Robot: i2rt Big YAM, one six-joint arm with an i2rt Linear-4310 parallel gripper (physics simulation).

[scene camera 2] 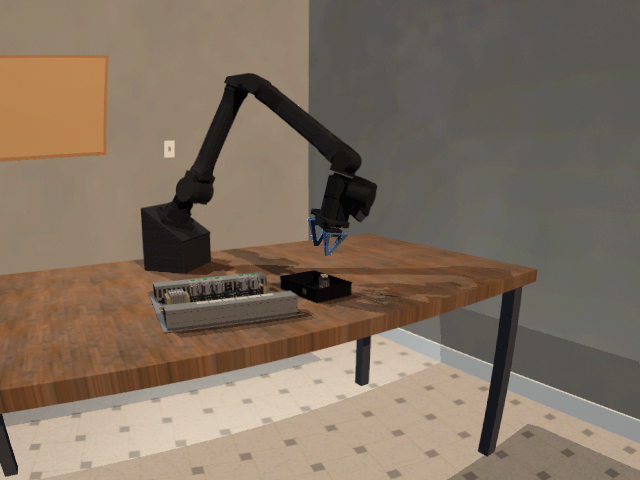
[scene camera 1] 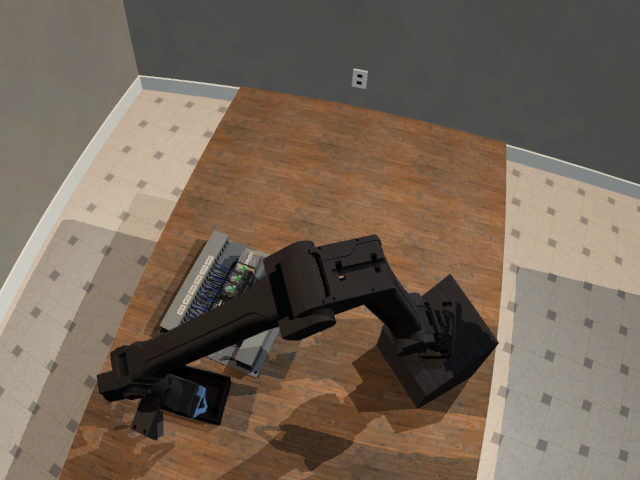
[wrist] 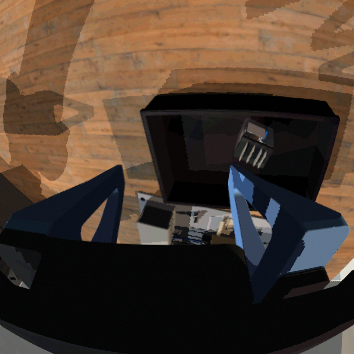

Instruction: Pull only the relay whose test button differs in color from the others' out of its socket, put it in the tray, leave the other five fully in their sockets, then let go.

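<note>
My gripper is open and empty, its blue fingers wide apart above the black tray. A loose relay is in the tray, below the fingers and apart from them; in the wrist view it is tilted, with pale metal pins and a small blue patch showing. In scene camera 2, several relays with green buttons, such as this relay, stand in the socket row, with a gap between two groups. The arm hides part of the row in scene camera 1.
The grey panel with its long wiring duct lies next to the tray. A pale terminal block stands at one end of the row. The arm's black base block stands on the wooden table.
</note>
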